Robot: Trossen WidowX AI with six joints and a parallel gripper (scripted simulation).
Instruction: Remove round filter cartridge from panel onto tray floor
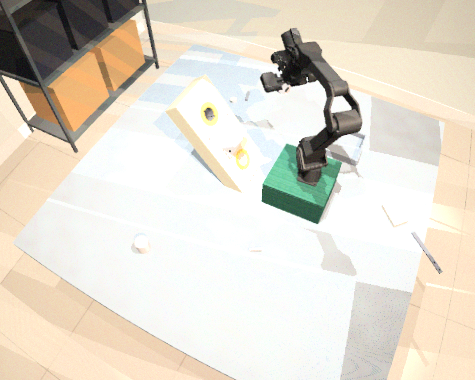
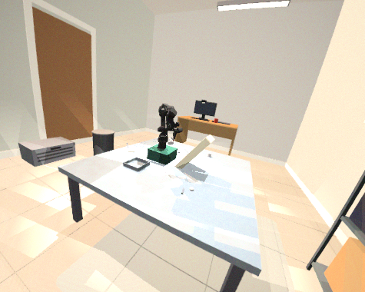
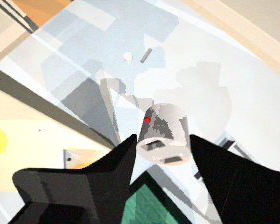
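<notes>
My gripper tip is 250 mm past the tray, 250 mm above it and 70 mm to the left of it. Round my gripper tip: round filter cartridge (right at my gripper tip); cream service panel (200 mm to the left, 150 mm ahead, 110 mm below); flat card (500 mm behind, 250 mm below, 160 mm to the left).
</notes>
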